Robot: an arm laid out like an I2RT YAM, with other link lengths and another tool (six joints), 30 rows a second.
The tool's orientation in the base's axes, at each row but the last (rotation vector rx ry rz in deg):
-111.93, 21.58, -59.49
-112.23, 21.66, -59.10
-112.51, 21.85, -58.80
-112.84, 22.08, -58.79
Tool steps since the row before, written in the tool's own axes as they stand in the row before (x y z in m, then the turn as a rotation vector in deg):
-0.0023, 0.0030, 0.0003, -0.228, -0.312, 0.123
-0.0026, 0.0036, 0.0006, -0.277, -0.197, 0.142
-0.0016, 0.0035, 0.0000, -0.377, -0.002, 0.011
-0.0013, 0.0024, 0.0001, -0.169, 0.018, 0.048
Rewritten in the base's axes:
-0.0008, -0.0002, -0.0037, -0.081, 0.385, 0.099
-0.0007, -0.0002, -0.0044, -0.082, 0.358, -0.025
-0.0006, -0.0011, -0.0036, -0.223, 0.232, -0.196
-0.0005, -0.0006, -0.0026, -0.064, 0.117, -0.116

